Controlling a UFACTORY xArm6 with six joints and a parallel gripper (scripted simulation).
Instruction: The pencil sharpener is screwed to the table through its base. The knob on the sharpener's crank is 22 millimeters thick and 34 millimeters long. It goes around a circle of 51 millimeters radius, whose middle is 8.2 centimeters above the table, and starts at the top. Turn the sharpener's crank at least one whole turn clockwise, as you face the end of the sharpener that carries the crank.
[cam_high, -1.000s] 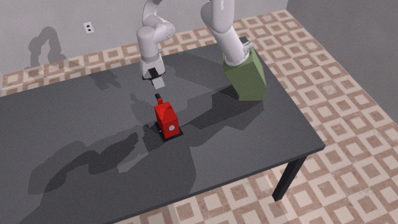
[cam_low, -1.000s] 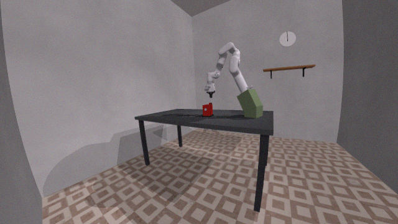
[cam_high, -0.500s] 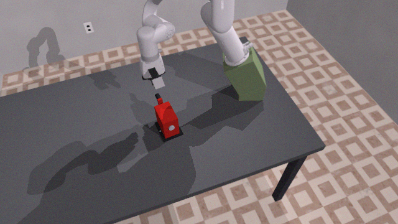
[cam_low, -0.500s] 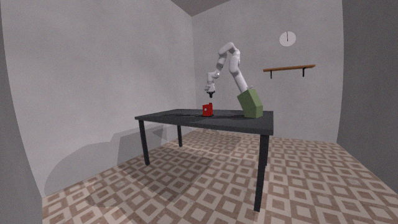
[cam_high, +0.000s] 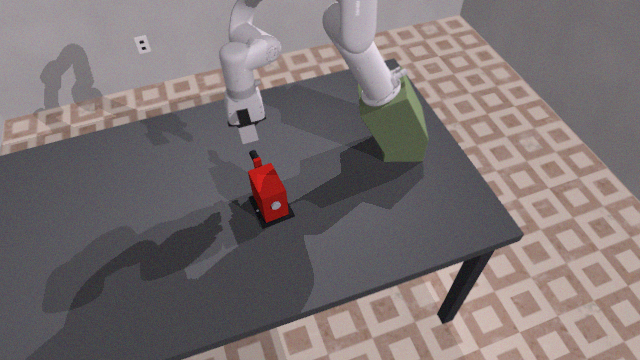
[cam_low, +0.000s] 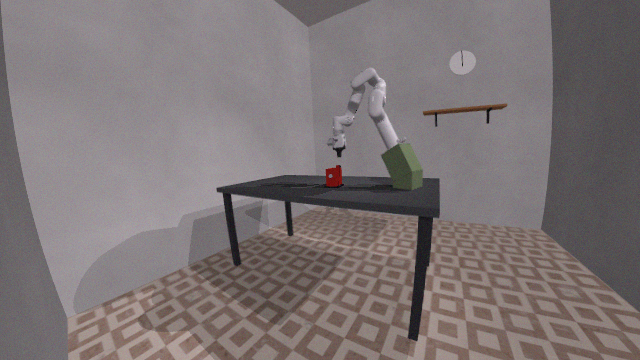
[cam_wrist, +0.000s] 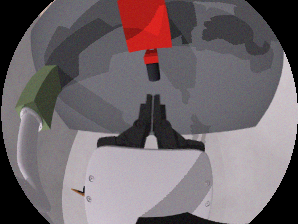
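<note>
The black knob is 9 cm below my hand and 2 cm to the left of it.
</note>
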